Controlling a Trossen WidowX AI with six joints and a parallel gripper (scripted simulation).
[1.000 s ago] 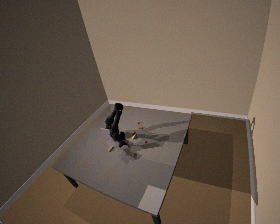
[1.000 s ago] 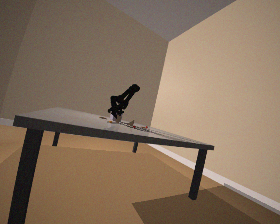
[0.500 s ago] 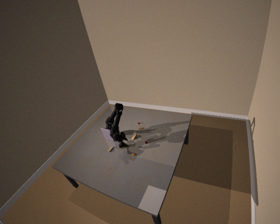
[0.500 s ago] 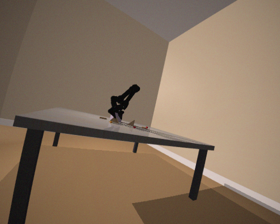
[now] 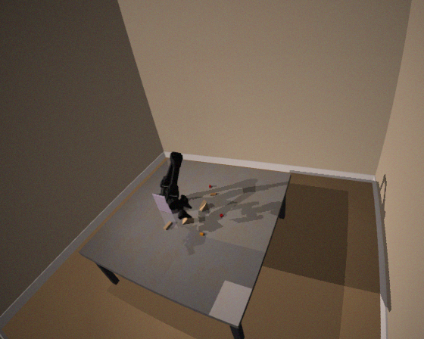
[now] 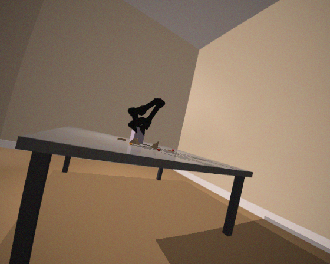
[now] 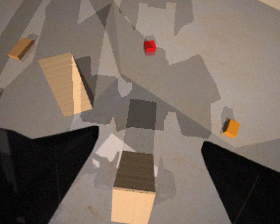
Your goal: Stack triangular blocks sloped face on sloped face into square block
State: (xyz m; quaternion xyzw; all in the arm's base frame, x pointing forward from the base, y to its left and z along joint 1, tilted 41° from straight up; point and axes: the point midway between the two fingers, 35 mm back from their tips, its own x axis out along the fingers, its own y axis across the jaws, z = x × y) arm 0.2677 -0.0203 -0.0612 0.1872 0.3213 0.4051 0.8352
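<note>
Right now my gripper tip is 7 cm above the triangular block, 4 cm past it and 2 cm to the left of it. Also, from my gripper tip: flat tan piece 16 cm behind, 12 cm to the right, 8 cm below; red block 16 cm ahead, 12 cm to the left, 9 cm below; orange block 12 cm ahead, 9 cm below, 8 cm to the right.
</note>
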